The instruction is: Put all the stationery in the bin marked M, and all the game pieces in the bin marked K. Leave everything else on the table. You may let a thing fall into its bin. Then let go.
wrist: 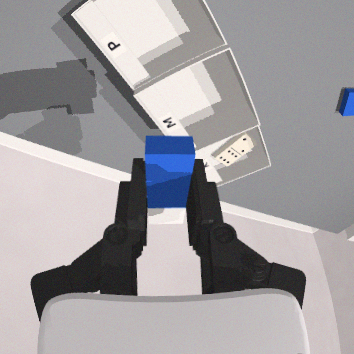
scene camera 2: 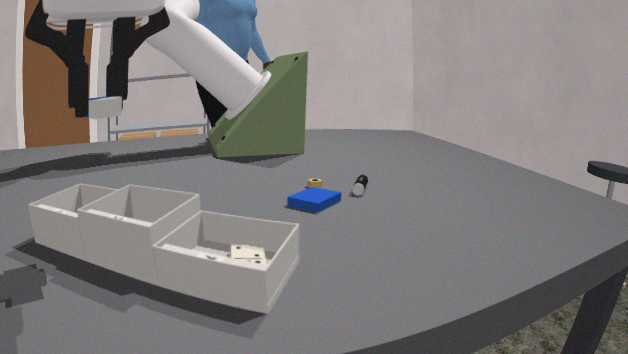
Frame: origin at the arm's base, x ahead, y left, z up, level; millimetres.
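Seen in the pictures: gripper, fingertip midpoint: (wrist: 166, 175) (scene camera 2: 97, 114); arm's base, origin of the base link: (scene camera 2: 249, 96).
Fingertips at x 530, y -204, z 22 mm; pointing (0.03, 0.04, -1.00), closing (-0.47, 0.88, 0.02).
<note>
Pixels of each thing's middle, then the offset from my fingertips to it. "*": a spot on its surface instead. Level surfaces: height alone.
- blue-and-white eraser, body centre: (wrist: 166, 186) (scene camera 2: 98, 106) dx +3, dy +1, dz +6 mm
- bin M, body centre: (scene camera 2: 140, 228) (wrist: 198, 95) dx -13, dy +30, dz -98 mm
- bin K, surface spot: (scene camera 2: 215, 280) * dx +68, dy +90, dz -103 mm
- cream domino, body centre: (scene camera 2: 248, 262) (wrist: 234, 148) dx +28, dy +118, dz -110 mm
- Bin P, surface spot: (scene camera 2: 55, 230) * dx -17, dy -62, dz -100 mm
- table, its level: dz -121 mm
- flat blue block, body centre: (scene camera 2: 314, 198) dx -133, dy +219, dz -116 mm
- yellow nut, body centre: (scene camera 2: 314, 183) dx -198, dy +240, dz -117 mm
- black cylinder with a pale end, body centre: (scene camera 2: 360, 184) dx -171, dy +290, dz -114 mm
My gripper (scene camera 2: 101, 106) (wrist: 166, 175) is shut on a blue-and-white eraser (scene camera 2: 106, 107) (wrist: 169, 170), held high above the table. In the wrist view the eraser's far end overlaps the labelled edges of bin M (scene camera 2: 117, 245) (wrist: 235, 95), the middle, taller bin, and bin K (scene camera 2: 215, 280) (wrist: 259, 150). Bin K is at the right of the row in the scene view, its label partly hidden in the wrist view. A cream domino (scene camera 2: 247, 251) (wrist: 234, 150) lies inside bin K. The visible part of bin M's floor shows no object.
Bin P (scene camera 2: 55, 230) (wrist: 205, 30) adjoins bin M on the other side. On the table (scene camera 2: 425, 240) (wrist: 300, 165) lie a flat blue block (scene camera 2: 314, 200) (wrist: 348, 102), a yellow nut (scene camera 2: 311, 185) and a black cylinder with a pale end (scene camera 2: 361, 181). The green arm mount (scene camera 2: 275, 115) stands behind.
</note>
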